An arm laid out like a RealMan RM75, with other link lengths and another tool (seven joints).
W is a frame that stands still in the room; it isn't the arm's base.
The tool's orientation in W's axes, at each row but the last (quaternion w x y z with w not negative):
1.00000 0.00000 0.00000 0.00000
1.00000 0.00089 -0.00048 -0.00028
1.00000 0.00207 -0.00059 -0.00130
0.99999 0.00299 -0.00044 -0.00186
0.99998 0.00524 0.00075 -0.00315
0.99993 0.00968 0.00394 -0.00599
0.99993 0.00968 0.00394 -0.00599
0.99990 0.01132 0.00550 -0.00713
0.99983 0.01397 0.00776 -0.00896
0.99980 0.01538 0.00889 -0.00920
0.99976 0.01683 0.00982 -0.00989
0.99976 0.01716 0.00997 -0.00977
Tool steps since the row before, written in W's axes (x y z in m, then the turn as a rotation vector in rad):
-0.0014 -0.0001 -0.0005 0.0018 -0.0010 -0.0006
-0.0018 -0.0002 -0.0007 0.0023 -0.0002 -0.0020
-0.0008 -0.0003 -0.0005 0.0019 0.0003 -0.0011
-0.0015 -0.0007 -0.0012 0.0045 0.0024 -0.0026
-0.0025 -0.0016 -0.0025 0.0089 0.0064 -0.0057
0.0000 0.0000 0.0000 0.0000 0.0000 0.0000
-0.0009 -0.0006 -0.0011 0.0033 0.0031 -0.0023
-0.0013 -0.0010 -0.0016 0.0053 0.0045 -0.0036
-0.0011 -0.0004 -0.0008 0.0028 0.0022 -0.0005
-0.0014 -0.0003 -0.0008 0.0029 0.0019 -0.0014
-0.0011 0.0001 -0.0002 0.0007 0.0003 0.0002
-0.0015 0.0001 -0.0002 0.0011 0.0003 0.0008
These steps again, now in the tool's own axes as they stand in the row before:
-0.0014 -0.0001 -0.0005 0.0018 -0.0010 -0.0006
-0.0018 -0.0002 -0.0007 0.0023 -0.0002 -0.0020
-0.0008 -0.0003 -0.0005 0.0019 0.0003 -0.0011
-0.0015 -0.0007 -0.0012 0.0045 0.0024 -0.0026
-0.0025 -0.0016 -0.0025 0.0089 0.0064 -0.0058
0.0000 0.0000 0.0000 0.0000 0.0000 0.0000
-0.0009 -0.0006 -0.0011 0.0033 0.0031 -0.0023
-0.0013 -0.0011 -0.0016 0.0053 0.0045 -0.0036
-0.0011 -0.0004 -0.0008 0.0028 0.0022 -0.0005
-0.0014 -0.0004 -0.0008 0.0029 0.0019 -0.0014
-0.0011 0.0001 -0.0002 0.0007 0.0003 0.0002
-0.0015 0.0001 -0.0002 0.0011 0.0003 0.0008

